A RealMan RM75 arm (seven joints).
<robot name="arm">
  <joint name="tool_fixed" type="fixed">
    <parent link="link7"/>
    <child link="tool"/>
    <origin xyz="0 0 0" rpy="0 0 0"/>
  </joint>
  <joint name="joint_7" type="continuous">
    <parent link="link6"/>
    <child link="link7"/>
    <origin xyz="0 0 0.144" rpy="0 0 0"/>
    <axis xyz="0 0 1"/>
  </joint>
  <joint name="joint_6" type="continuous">
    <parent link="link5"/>
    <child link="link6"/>
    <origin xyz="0 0 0" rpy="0 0 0"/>
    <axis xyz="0 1 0"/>
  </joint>
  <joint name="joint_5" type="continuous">
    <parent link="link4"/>
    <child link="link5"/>
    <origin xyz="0 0 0.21" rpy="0 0 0"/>
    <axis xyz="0 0 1"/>
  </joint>
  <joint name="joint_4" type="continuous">
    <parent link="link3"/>
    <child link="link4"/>
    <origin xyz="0 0 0" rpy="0 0 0"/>
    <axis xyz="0 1 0"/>
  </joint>
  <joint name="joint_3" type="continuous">
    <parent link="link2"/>
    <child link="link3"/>
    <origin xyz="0 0 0.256" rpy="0 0 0"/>
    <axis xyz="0 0 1"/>
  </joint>
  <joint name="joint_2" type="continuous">
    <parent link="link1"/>
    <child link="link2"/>
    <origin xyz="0 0 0" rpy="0 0 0"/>
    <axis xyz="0 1 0"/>
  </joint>
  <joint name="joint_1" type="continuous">
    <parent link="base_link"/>
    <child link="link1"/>
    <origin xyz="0 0 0.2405" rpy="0 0 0"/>
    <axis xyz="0 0 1"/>
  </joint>
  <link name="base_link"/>
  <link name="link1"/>
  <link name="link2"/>
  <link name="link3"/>
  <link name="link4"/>
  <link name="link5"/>
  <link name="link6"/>
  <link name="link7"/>
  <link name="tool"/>
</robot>
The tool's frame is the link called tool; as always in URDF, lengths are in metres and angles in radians. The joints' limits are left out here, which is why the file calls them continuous.
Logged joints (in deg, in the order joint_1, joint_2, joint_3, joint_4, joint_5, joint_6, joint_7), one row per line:
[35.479 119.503 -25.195 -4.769 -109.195 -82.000 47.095]
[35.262 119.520 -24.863 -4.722 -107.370 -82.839 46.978]
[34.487 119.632 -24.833 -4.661 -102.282 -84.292 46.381]
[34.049 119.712 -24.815 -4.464 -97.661 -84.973 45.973]
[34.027 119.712 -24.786 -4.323 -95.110 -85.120 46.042]
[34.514 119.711 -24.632 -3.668 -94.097 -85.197 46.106]
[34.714 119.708 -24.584 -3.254 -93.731 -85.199 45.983]
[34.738 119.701 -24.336 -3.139 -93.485 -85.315 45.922]
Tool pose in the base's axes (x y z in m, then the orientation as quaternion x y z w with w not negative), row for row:
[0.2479 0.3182 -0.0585 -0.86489 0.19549 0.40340 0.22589]
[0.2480 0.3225 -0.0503 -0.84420 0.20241 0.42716 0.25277]
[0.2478 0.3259 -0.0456 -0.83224 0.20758 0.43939 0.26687]
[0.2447 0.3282 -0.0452 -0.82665 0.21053 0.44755 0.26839]
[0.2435 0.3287 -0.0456 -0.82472 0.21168 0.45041 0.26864]
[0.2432 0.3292 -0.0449 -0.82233 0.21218 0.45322 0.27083]
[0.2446 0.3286 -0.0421 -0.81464 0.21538 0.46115 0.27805]
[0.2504 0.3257 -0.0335 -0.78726 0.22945 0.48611 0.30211]
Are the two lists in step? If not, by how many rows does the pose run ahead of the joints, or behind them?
The pose runs 2 rows ahead of the joints: the pose in row i belongs to the joints in row i + 2.
